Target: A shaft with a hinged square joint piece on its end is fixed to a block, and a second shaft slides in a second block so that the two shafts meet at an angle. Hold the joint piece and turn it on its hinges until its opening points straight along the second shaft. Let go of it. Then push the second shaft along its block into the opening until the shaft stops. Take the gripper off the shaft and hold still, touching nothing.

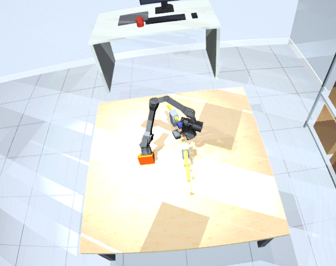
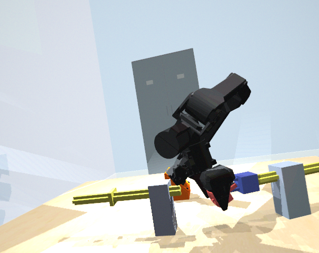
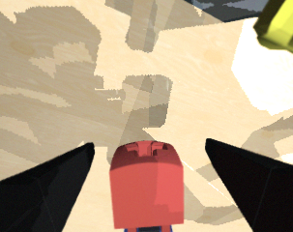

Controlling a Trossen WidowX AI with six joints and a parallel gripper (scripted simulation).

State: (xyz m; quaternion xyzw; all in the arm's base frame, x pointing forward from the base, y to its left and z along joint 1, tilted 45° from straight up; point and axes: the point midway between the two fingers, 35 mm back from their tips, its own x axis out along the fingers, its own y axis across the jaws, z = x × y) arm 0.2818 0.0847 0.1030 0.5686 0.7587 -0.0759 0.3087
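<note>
My gripper tip is 10 mm to the right of the red joint piece and 20 mm below it.
</note>
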